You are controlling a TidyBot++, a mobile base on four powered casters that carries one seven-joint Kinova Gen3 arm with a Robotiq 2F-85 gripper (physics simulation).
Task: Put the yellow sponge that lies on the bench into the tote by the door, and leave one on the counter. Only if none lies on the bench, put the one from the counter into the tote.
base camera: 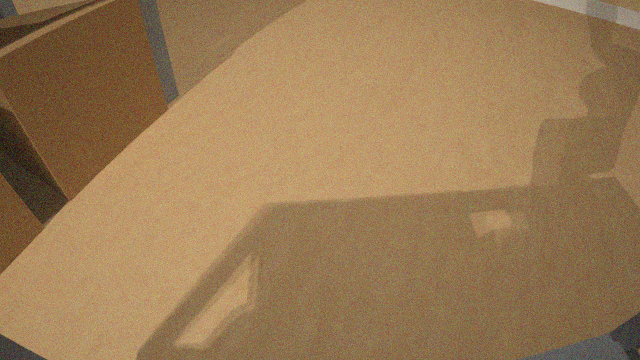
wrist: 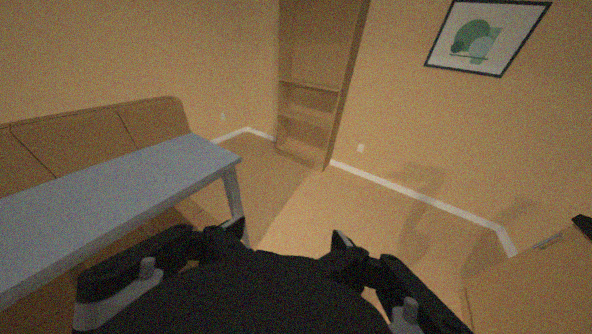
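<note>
My gripper (wrist: 287,233) is open and empty, raised above the floor in the wrist view. A long blue-grey table or bench (wrist: 120,172) stands to its left, with a leg near the left fingertip; I cannot tell whether this is the bench the task names. No sponge shows on the visible part of its top. The yellow sponges, the tote and the counter cannot be made out in either view.
A brown sofa (wrist: 90,132) stands behind the grey top. A tall shelf unit (wrist: 348,75) stands near the corner, and a framed picture (wrist: 462,71) hangs right of it. Brown panelled furniture (base camera: 90,85) and a grey leg (base camera: 160,50) are at the left. Robot shadows fall on the floor (base camera: 325,125).
</note>
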